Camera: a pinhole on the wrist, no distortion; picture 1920 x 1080 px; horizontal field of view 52.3 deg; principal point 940.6 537.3 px. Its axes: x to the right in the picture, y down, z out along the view. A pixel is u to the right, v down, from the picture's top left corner.
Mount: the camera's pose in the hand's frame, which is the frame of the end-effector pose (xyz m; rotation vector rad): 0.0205 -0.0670 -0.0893 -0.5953 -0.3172 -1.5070
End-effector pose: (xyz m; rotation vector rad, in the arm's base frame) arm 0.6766 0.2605 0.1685 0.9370 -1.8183 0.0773
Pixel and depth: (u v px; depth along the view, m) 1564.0 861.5 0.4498
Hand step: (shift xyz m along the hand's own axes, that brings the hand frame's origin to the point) 0.1763 0.0571 0.3452
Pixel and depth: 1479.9 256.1 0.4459
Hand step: 0.0379 0.0776 0.3544
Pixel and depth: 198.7 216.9 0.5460
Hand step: 0.0095 0.4092 0.2602
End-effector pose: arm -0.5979 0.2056 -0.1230 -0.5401 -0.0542 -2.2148
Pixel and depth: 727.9 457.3 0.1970
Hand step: 0.0436 0.0593 0.0618
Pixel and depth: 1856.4 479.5 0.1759
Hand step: 0.0492 -0.0390 0.1008
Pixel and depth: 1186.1 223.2 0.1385
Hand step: 0.0224 -0.0046 0.0375
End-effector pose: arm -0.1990 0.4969 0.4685 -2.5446 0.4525 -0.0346
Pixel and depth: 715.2 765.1 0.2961
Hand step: 0.1010 0.1226 0.1289
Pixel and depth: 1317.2 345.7 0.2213
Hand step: 0.0380 0.0197 0.1191
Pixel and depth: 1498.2 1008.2 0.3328
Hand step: 0.1597 0.0332 0.2218
